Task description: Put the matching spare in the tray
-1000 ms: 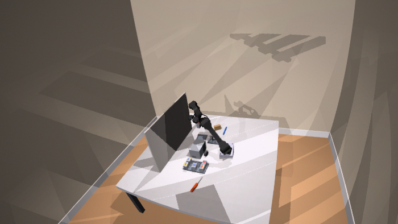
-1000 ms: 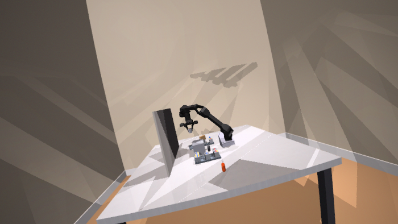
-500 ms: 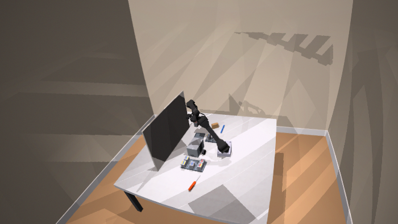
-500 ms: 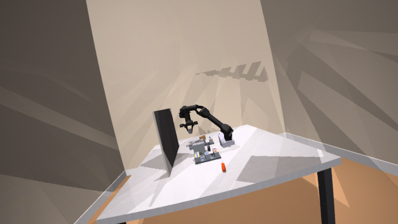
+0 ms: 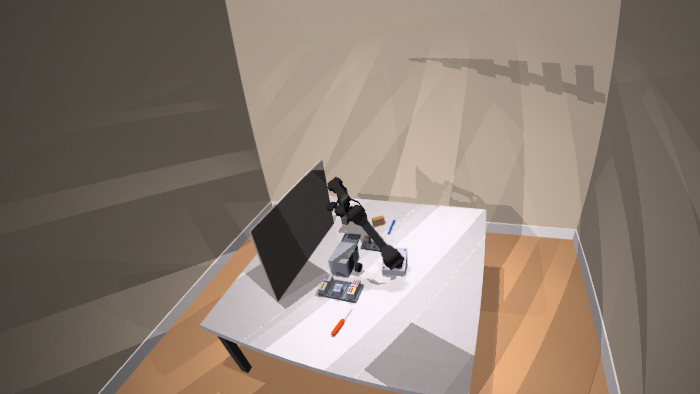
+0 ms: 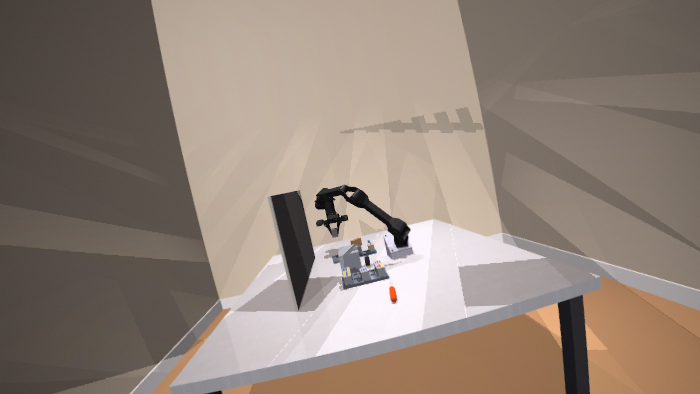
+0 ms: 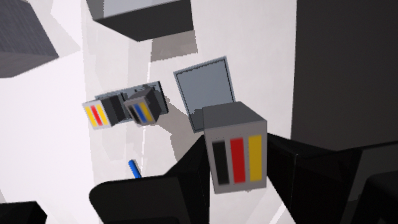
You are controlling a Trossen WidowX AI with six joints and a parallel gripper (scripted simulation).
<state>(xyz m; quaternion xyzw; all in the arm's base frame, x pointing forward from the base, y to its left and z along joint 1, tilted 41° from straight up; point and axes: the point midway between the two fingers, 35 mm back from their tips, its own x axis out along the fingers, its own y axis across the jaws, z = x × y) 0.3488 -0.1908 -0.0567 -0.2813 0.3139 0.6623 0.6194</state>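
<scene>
Now: gripper tip 14 cm above the dark grey rimmed tray. The rest, counted from my gripper tip: grey holder 15 cm behind, 14 cm below, 2 cm to the left; then grey mounted unit 21 cm to the left, 10 cm below, 6 cm behind; then brown block 19 cm to the right, 12 cm below, 12 cm behind.
</scene>
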